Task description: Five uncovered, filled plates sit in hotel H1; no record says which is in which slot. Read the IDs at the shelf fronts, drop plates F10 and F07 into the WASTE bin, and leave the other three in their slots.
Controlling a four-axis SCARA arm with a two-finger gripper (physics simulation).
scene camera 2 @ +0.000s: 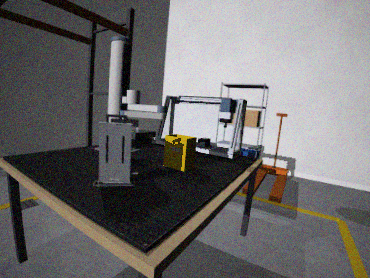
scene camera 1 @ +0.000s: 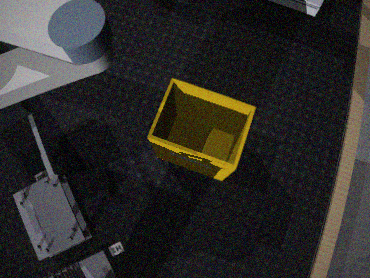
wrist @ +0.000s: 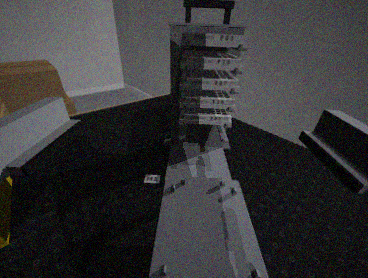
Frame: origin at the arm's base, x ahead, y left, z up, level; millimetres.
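Where they show: gripper, fingertip midpoint: [scene camera 1: 14,196] [wrist: 190,117].
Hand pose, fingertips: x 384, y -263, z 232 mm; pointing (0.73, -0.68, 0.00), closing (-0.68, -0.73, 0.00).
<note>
Each offset is from my fingertips to the centre of the thing. "spot": to the spot under its first point.
Hotel H1 {166 mm ahead, 193 mm right, 59 mm down} [scene camera 2: 106,167] [wrist: 175,65] is a grey tower with a black top handle in the wrist view. Five plates are stacked in its slots, seen nearly level from the front. Pale ID labels show at the shelf fronts, but they are too noisy to read surely. The H1 tag {163 mm ahead, 55 mm right, 219 mm down} [scene camera 1: 116,248] [wrist: 152,178] lies beside its foot. My gripper [wrist: 190,117] is open and empty, its fingers wide apart at left and right of the wrist view, facing the hotel at a distance. The yellow WASTE bin {262 mm ahead, 237 mm left, 119 mm down} [scene camera 1: 215,95] [scene camera 2: 189,155] [wrist: 4,212] stands open-topped; a lighter patch shows inside it.
A low grey stand with pegs {spot: 12 mm ahead, 30 mm right, 159 mm down} [scene camera 1: 52,215] [wrist: 192,225] is in front of the hotel. The arm's white column [scene camera 2: 116,80] rises behind the hotel in scene camera 2. A gantry frame [scene camera 2: 242,130] stands beyond the bin. A brown box [wrist: 32,85] is at the wrist view's left.
</note>
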